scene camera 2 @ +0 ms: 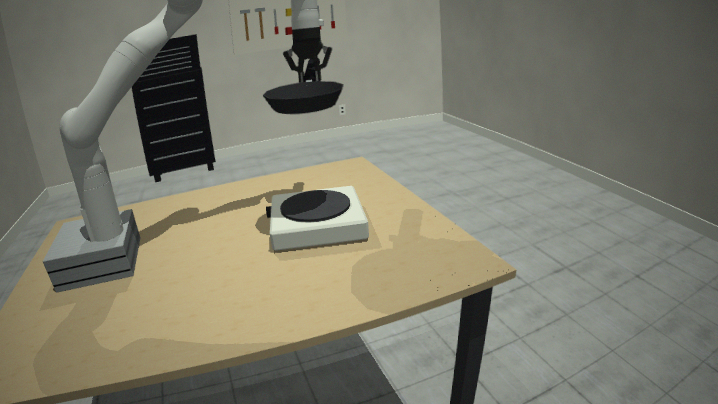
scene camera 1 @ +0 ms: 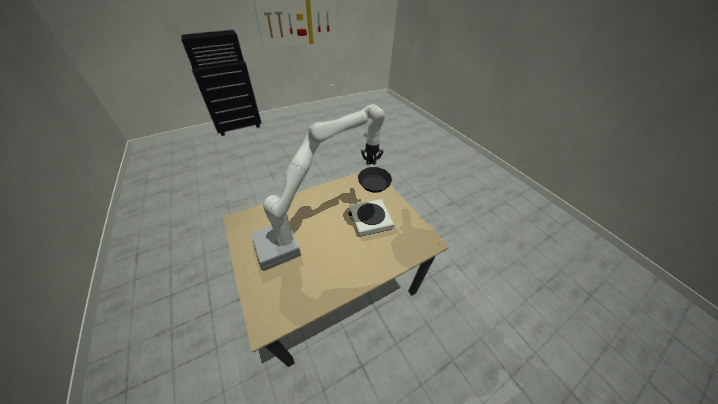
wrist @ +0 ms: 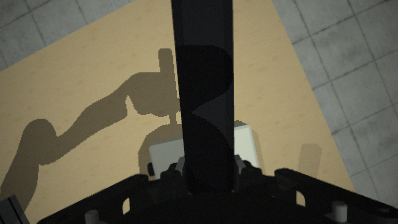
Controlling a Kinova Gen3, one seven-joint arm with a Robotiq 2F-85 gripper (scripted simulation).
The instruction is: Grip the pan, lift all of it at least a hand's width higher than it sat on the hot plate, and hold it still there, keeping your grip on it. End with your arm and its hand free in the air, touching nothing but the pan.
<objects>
A black pan shows in scene camera 2, in scene camera 1 [373, 179] and in the wrist view. The same spot on the black pan: [wrist: 204, 50] is [scene camera 2: 311, 64].
</objects>
